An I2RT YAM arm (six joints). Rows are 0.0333 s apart.
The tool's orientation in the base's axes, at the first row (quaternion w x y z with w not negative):
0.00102, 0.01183, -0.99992, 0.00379
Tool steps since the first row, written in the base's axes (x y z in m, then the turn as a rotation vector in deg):
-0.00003, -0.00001, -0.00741, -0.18, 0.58, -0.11
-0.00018, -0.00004, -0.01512, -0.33, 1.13, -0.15
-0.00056, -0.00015, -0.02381, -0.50, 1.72, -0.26
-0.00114, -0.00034, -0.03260, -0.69, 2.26, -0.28
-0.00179, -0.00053, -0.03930, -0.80, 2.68, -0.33
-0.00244, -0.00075, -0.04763, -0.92, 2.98, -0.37
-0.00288, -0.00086, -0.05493, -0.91, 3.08, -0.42
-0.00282, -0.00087, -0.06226, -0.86, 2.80, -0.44
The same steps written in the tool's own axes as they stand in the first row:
0.00001, 0.00005, 0.00741, 0.17, 0.58, 0.11
0.00015, 0.00008, 0.01512, 0.30, 1.14, 0.14
0.00051, 0.00004, 0.02381, 0.46, 1.73, 0.25
0.00108, -0.00007, 0.03260, 0.64, 2.28, 0.26
0.00172, -0.00019, 0.03931, 0.74, 2.70, 0.31
0.00236, -0.00033, 0.04764, 0.85, 3.00, 0.35
0.00278, -0.00038, 0.05494, 0.84, 3.10, 0.40
0.00271, -0.00033, 0.06227, 0.79, 2.82, 0.42

